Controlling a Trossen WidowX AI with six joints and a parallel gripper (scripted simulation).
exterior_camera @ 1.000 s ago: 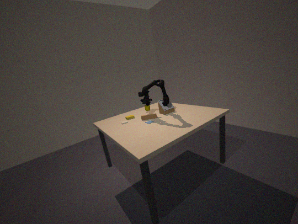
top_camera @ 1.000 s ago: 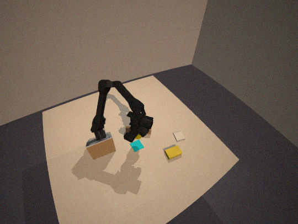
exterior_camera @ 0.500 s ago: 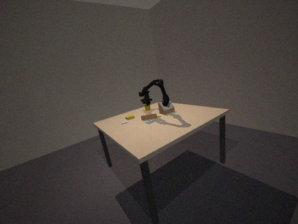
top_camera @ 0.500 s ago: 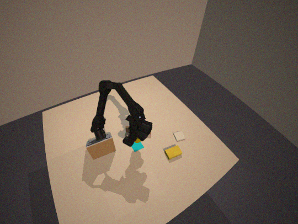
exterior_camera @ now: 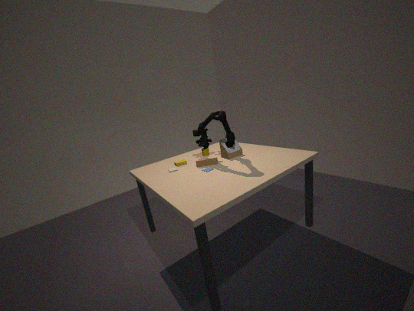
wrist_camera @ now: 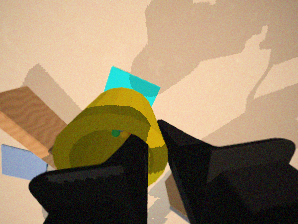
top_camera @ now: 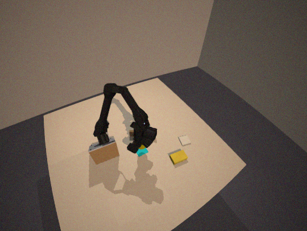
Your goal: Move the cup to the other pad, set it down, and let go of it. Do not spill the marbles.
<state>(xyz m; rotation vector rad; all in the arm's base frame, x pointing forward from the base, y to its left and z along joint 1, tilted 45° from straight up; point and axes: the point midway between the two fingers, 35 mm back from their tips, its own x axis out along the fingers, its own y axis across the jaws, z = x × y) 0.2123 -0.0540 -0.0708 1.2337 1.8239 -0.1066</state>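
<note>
Right now my gripper tip is 20 mm short of the cyan pad, 20 mm to the right of it and 100 mm above it. Round my gripper tip: yellow cup (20 mm ahead, 20 mm to the left); then wooden bar (70 mm ahead, 130 mm to the left, 80 mm below); then yellow block (240 mm ahead, 140 mm to the right, 80 mm below).
</note>
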